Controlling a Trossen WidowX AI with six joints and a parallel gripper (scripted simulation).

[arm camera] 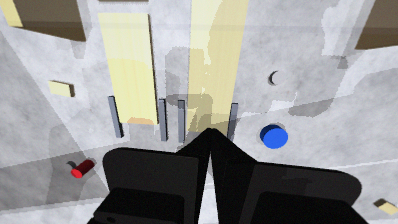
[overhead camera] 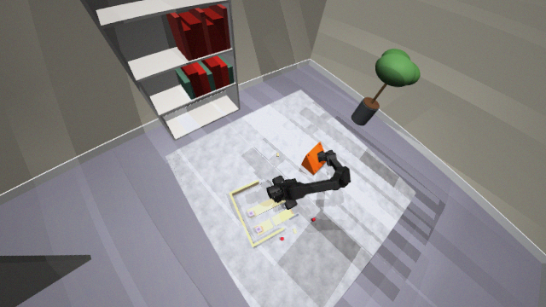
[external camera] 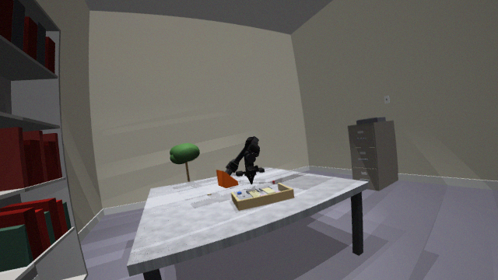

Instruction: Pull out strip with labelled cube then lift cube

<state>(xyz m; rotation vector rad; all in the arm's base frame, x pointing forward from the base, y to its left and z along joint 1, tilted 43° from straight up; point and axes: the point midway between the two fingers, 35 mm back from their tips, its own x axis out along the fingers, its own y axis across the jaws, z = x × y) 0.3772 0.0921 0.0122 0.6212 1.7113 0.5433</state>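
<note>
Now: the blue disc 8 cm to the right of my gripper tip, 5 cm below it and 3 cm behind it. Also, from my gripper tip: tan chip (20 cm to the left, 5 cm below, 4 cm ahead).
</note>
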